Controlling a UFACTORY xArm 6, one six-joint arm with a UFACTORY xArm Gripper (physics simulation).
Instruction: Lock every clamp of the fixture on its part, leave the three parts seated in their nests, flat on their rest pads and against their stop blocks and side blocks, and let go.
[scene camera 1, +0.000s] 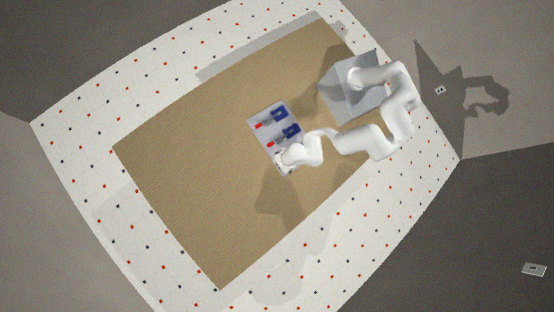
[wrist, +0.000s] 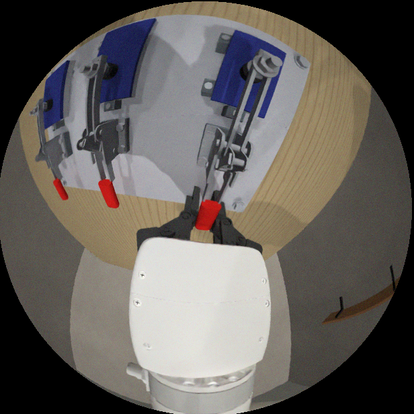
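Pixels of known places: gripper, between the fingertips: (scene camera 1: 280, 164); arm's base, origin of its link: (scene camera 1: 356, 78).
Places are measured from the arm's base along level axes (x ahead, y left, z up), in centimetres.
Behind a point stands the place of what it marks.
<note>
The grey fixture plate (scene camera 1: 265, 134) {x 51.7, y 0.1, z -19.8 cm} (wrist: 167, 107) carries three blue parts, each with a toggle clamp and red handle. In the wrist view the right blue part (wrist: 227, 75) lies under its clamp's arm and tip. My gripper (wrist: 204, 196) is shut on this clamp's red handle (wrist: 207, 216). The middle part (wrist: 125, 55) and left part (wrist: 56, 90) each have a clamp arm reaching onto them; their handles, the middle red handle (wrist: 108, 194) and left red handle (wrist: 60, 189), are free. Whether the tips press cannot be told. In the scene view the arm hides the held clamp and its part.
In the scene view a grey box-like block (scene camera 1: 361, 95) {x 0.0, y 8.6, z -3.6 cm} stands on the wooden table top (scene camera 1: 200, 165) {x 87.7, y -2.8, z -21.3 cm} behind the fixture, with part of the white arm (scene camera 1: 360, 140) {x 39.5, y 24.0, z 30.3 cm} beside it. Stop blocks, such as a small grey block (wrist: 208, 87), stand beside the right part.
</note>
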